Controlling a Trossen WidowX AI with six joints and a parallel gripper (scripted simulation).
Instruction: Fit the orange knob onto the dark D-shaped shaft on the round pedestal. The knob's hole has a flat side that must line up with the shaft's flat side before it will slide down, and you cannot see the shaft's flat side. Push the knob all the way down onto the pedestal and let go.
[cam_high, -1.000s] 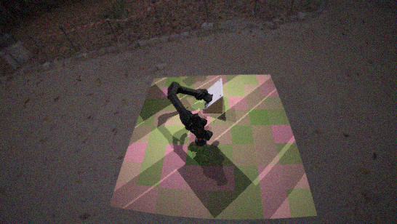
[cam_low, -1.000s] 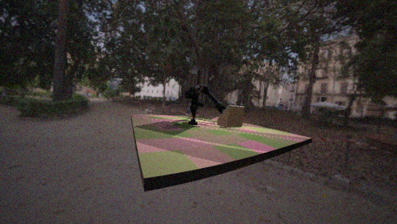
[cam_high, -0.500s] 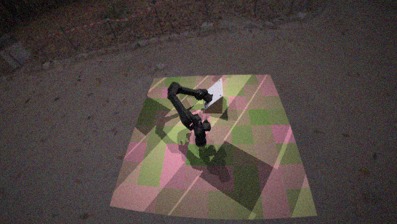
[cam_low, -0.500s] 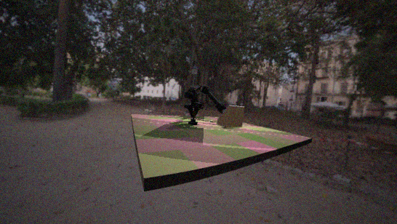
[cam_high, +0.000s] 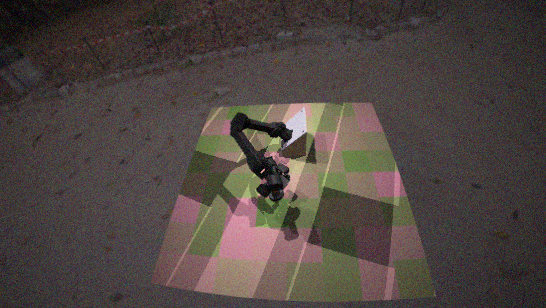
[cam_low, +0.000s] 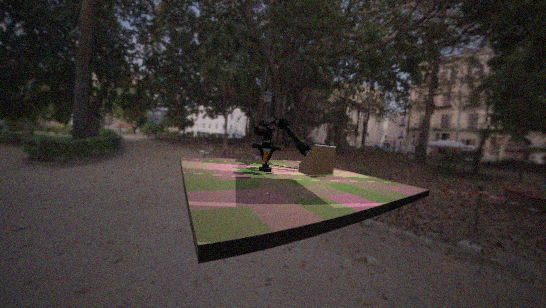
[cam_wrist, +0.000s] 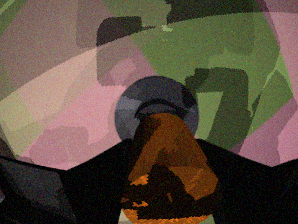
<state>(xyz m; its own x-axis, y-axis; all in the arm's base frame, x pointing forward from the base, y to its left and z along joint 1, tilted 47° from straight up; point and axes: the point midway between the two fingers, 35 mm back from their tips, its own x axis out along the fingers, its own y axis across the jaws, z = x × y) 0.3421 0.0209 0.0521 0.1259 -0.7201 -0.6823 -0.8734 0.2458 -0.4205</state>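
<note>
Right now my gripper tip is 2 cm below the orange knob. From my gripper tip the other things lie so: round dark pedestal: 4 cm below.
</note>
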